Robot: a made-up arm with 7 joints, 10 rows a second.
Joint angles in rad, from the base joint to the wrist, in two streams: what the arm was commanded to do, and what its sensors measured. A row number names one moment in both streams.
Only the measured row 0 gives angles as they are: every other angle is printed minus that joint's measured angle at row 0.
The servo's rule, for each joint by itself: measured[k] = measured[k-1] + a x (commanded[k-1-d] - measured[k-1]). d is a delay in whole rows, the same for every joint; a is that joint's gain. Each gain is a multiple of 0.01, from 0.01 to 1. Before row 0 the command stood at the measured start. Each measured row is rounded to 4 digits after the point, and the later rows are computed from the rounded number. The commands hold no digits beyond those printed.
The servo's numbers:
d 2
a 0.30 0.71 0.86 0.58 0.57 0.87 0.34
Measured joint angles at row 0:
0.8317, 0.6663, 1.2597, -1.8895, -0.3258, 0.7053, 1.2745
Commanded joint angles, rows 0 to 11:
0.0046, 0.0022, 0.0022, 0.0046, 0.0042, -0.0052, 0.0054
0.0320, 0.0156, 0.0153, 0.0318, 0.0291, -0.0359, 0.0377
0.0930, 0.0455, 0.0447, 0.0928, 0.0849, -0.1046, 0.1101
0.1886, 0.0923, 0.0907, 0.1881, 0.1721, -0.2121, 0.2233
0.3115, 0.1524, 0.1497, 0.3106, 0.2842, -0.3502, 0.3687
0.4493, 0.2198, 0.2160, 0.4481, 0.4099, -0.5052, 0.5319
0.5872, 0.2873, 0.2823, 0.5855, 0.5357, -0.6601, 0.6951
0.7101, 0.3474, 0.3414, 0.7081, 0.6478, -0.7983, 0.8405
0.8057, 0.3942, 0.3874, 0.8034, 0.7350, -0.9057, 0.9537
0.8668, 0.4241, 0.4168, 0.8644, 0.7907, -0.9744, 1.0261
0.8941, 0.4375, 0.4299, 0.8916, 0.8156, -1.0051, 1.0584
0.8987, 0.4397, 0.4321, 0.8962, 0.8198, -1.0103, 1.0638
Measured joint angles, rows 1 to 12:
0.0000, 0.0000, 0.0000, 0.0000, 0.0000, 0.0000, 0.0000
0.0000, 0.0000, 0.0000, 0.0000, 0.0000, 0.0000, 0.0000
0.0014, 0.0016, 0.0019, 0.0027, 0.0024, -0.0045, 0.0018
0.0106, 0.0115, 0.0134, 0.0196, 0.0176, -0.0318, 0.0140
0.0353, 0.0356, 0.0403, 0.0621, 0.0560, -0.0951, 0.0467
0.0813, 0.0759, 0.0836, 0.1352, 0.1222, -0.1969, 0.1067
0.1504, 0.1302, 0.1404, 0.2369, 0.2145, -0.3303, 0.1958
0.2401, 0.1938, 0.2054, 0.3594, 0.3259, -0.4825, 0.3101
0.3442, 0.2602, 0.2715, 0.4905, 0.4455, -0.6370, 0.4410
0.4540, 0.3221, 0.3316, 0.6167, 0.5608, -0.7773, 0.5768
0.5595, 0.3733, 0.3796, 0.7250, 0.6601, -0.8890, 0.7049
0.6517, 0.4094, 0.4116, 0.8059, 0.7345, -0.9633, 0.8141

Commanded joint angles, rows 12 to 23:
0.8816, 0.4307, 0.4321, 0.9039, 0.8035, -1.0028, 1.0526
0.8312, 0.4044, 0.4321, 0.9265, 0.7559, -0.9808, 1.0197
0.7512, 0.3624, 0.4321, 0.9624, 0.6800, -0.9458, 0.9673
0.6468, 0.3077, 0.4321, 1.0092, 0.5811, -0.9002, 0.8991
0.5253, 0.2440, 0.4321, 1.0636, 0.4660, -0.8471, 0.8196
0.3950, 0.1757, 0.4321, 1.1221, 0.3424, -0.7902, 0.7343
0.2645, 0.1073, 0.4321, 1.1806, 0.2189, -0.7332, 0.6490
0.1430, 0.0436, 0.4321, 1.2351, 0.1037, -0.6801, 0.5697
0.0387, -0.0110, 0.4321, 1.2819, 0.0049, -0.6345, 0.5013
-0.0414, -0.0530, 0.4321, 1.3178, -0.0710, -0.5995, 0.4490
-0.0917, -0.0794, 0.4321, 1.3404, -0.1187, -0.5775, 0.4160
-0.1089, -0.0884, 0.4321, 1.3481, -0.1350, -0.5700, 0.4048
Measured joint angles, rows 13 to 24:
0.7244, 0.4294, 0.4273, 0.8556, 0.7807, -0.9997, 0.8972
0.7767, 0.4367, 0.4314, 0.8791, 0.8030, -1.0089, 0.9538
0.8082, 0.4324, 0.4320, 0.8935, 0.8033, -1.0036, 0.9874
0.8151, 0.4125, 0.4321, 0.9126, 0.7763, -0.9838, 0.9984
0.7959, 0.3769, 0.4321, 0.9415, 0.7214, -0.9507, 0.9878
0.7512, 0.3278, 0.4321, 0.9808, 0.6414, -0.9068, 0.9576
0.6834, 0.2683, 0.4321, 1.0288, 0.5414, -0.8549, 0.9107
0.5969, 0.2026, 0.4321, 1.0829, 0.4280, -0.7986, 0.8507
0.4972, 0.1349, 0.4321, 1.1396, 0.3088, -0.7417, 0.7821
0.3909, 0.0701, 0.4321, 1.1950, 0.1919, -0.6881, 0.7099
0.2852, 0.0125, 0.4321, 1.2454, 0.0853, -0.6415, 0.6390
0.1872, -0.0340, 0.4321, 1.2874, -0.0038, -0.6050, 0.5744

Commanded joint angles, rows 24 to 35:
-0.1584, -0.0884, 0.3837, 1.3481, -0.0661, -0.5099, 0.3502
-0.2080, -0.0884, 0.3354, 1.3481, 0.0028, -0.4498, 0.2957
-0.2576, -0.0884, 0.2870, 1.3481, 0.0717, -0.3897, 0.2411
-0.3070, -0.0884, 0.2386, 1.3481, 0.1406, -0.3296, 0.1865
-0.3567, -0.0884, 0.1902, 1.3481, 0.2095, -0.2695, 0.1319
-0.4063, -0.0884, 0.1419, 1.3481, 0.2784, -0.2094, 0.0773
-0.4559, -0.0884, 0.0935, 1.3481, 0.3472, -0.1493, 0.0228
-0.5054, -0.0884, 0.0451, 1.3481, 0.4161, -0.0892, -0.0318
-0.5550, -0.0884, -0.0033, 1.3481, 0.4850, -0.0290, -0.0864
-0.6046, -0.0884, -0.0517, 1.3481, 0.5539, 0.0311, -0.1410
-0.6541, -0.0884, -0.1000, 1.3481, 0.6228, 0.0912, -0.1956
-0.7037, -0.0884, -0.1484, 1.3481, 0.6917, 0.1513, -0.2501
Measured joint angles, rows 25 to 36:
0.1035, -0.0662, 0.4321, 1.3181, -0.0693, -0.5811, 0.5205
0.0398, -0.0820, 0.4321, 1.3355, -0.1067, -0.5714, 0.4812
-0.0197, -0.0865, 0.3905, 1.3428, -0.0836, -0.5179, 0.4367
-0.0762, -0.0878, 0.3431, 1.3459, -0.0344, -0.4587, 0.3888
-0.1306, -0.0882, 0.2949, 1.3472, 0.0261, -0.3987, 0.3386
-0.1835, -0.0883, 0.2465, 1.3477, 0.0914, -0.3386, 0.2869
-0.2355, -0.0884, 0.1981, 1.3479, 0.1587, -0.2785, 0.2342
-0.2867, -0.0884, 0.1498, 1.3480, 0.2269, -0.2184, 0.1809
-0.3375, -0.0884, 0.1014, 1.3481, 0.2955, -0.1583, 0.1271
-0.3879, -0.0884, 0.0530, 1.3481, 0.3642, -0.0982, 0.0731
-0.4380, -0.0884, 0.0046, 1.3481, 0.4331, -0.0380, 0.0189
-0.4880, -0.0884, -0.0438, 1.3481, 0.5020, 0.0221, -0.0355

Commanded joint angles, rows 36 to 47:
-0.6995, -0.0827, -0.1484, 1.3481, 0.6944, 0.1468, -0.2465
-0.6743, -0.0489, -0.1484, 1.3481, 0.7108, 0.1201, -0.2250
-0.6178, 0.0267, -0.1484, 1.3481, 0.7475, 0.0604, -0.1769
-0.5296, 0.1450, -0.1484, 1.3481, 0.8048, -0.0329, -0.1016
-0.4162, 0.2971, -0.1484, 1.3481, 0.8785, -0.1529, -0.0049
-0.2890, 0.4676, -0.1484, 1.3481, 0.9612, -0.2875, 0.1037
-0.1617, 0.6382, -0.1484, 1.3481, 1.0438, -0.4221, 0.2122
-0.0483, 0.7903, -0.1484, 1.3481, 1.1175, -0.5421, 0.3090
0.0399, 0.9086, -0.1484, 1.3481, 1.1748, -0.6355, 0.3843
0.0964, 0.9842, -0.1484, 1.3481, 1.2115, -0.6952, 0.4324
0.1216, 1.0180, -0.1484, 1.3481, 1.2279, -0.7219, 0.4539
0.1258, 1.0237, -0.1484, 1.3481, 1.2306, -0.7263, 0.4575
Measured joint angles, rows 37 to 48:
-0.5378, -0.0884, -0.0921, 1.3481, 0.5709, 0.0822, -0.0899
-0.5876, -0.0884, -0.1405, 1.3481, 0.6398, 0.1423, -0.1444
-0.6212, -0.0844, -0.1473, 1.3481, 0.6709, 0.1462, -0.1791
-0.6371, -0.0592, -0.1482, 1.3481, 0.6936, 0.1235, -0.1947
-0.6313, 0.0018, -0.1484, 1.3481, 0.7243, 0.0686, -0.1886
-0.6008, 0.1035, -0.1484, 1.3481, 0.7702, -0.0197, -0.1590
-0.5454, 0.2410, -0.1484, 1.3481, 0.8319, -0.1356, -0.1066
-0.4685, 0.4019, -0.1484, 1.3481, 0.9056, -0.2678, -0.0351
-0.3765, 0.5697, -0.1484, 1.3481, 0.9844, -0.4020, 0.0490
-0.2780, 0.7263, -0.1484, 1.3481, 1.0603, -0.5239, 0.1374
-0.1826, 0.8557, -0.1484, 1.3481, 1.1256, -0.6210, 0.2213
-0.0989, 0.9469, -0.1484, 1.3481, 1.1746, -0.6856, 0.2931

